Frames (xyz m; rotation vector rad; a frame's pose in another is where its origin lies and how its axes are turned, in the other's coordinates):
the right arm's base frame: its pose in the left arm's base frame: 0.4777 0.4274 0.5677 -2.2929 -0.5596 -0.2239
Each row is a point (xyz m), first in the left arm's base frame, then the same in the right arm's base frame.
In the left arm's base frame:
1: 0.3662 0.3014 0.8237
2: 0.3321 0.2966 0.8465
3: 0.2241 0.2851 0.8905
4: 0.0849 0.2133 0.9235
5: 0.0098 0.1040 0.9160
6: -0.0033 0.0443 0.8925
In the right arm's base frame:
1: -0.0580 -0.1354 -0.2686
2: -0.0825 -0.1625 -0.2878
3: -0.1682 -0.2328 -0.3260
4: -0.3047 -0.2729 -0.3993
5: -0.4096 -0.2345 -0.4713
6: -0.4482 -0.1885 -0.4972

